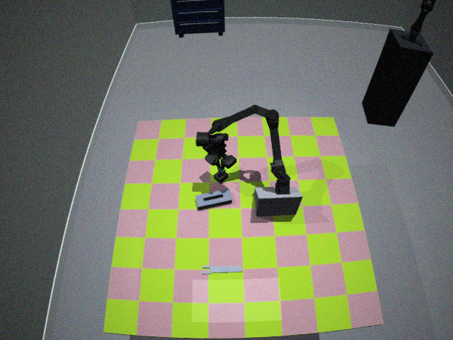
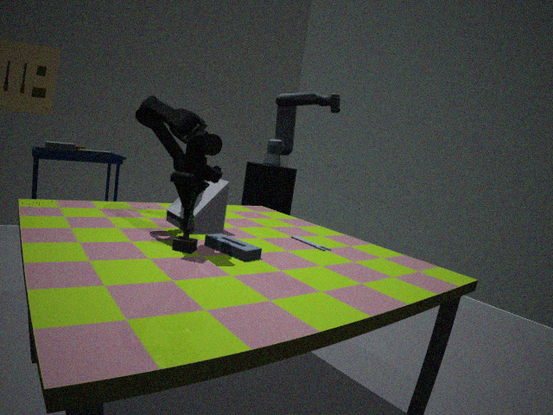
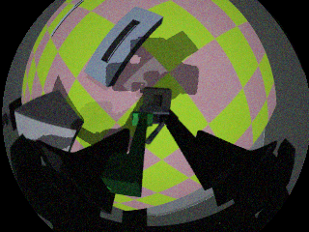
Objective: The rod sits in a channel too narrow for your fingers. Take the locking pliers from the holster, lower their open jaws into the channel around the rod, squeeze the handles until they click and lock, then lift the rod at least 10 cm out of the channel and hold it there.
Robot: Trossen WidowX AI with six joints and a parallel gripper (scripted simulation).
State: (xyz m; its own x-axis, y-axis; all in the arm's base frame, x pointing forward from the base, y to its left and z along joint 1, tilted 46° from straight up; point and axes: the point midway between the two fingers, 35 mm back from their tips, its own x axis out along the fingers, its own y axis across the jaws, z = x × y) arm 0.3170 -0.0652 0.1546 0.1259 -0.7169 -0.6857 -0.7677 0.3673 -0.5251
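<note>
Right now my gripper tip is 2 cm short of the grey channel block, 15 cm to the right of it and 12 cm above it. The rest, counted from my gripper tip: small dark holster (12 cm below); thin flat grey tool (3 cm behind, 52 cm to the left, 13 cm below).
</note>
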